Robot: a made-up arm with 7 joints.
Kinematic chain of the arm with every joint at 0, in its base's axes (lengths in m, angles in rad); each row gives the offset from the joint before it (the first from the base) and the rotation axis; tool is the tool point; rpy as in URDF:
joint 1: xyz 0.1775 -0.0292 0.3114 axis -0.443 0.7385 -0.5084
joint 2: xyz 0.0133 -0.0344 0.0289 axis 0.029 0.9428 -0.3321
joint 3: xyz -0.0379 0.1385 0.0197 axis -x
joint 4: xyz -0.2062 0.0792 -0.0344 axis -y
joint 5: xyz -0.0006 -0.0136 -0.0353 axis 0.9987 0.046 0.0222
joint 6: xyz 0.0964 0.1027 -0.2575 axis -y
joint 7: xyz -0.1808 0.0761 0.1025 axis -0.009 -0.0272 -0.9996
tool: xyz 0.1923 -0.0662 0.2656 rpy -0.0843 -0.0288 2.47
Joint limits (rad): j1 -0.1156..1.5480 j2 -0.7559..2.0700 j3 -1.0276..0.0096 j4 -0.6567..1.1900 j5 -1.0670..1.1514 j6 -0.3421..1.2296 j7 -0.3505..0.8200
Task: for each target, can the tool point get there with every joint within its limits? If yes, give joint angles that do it. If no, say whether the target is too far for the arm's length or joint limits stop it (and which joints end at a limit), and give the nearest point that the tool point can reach.
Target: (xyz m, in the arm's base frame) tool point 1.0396 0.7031 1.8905
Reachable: no: too far | nearest point 0.4858 0.2876 0.8542 | short by 1.246 m
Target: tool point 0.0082 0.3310 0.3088
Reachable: yes | joints 1.0925 -0.1112 -0.3225 0.7830 -0.5943 0.3850 0.7033
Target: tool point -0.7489 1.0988 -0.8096
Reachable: no: too far | nearest point -0.2073 0.3128 -0.0858 | short by 1.198 m
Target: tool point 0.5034 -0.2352 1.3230
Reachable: no: joint limits stop it (at a limit: joint 1, joint 3, joint 4, joint 5, joint 6, joint 7) | nearest point 0.3767 0.0606 0.8589 | short by 0.565 m
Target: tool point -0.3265 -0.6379 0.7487
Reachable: no: joint limits stop it (at a limit: joint 1, joint 3, joint 4, joint 5, joint 6, joint 7) | nearest point -0.1311 -0.1358 0.5101 | short by 0.589 m
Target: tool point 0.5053 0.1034 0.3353
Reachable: yes | joints 0.9157 1.6191 -0.4496 -0.0067 0.3800 0.2327 0.6276
